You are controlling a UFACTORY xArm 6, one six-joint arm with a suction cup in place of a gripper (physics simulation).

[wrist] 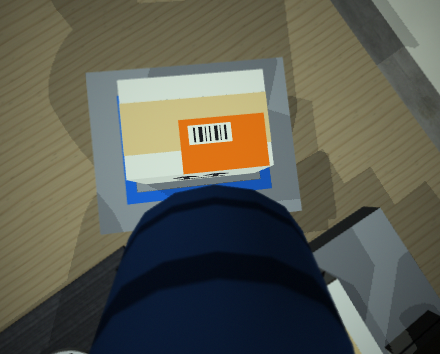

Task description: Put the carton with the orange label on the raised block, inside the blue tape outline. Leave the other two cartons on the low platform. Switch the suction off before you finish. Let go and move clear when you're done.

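The carton with the orange label lies flat on the raised block, label up. Blue tape shows along the carton's near side and as a thin line on its left. The far and right parts of the outline are hidden by the carton, so its exact fit inside cannot be told. My suction cup is in front of the carton in this view, apart from it, and holds nothing. Part of another carton shows at the lower right, beside a grey surface. I cannot make out the third carton.
The block stands on a wood-grain table. A dark surface spans the lower left. A grey strip runs down the upper right, with a pale area beyond it. A dark object is at the lower right corner.
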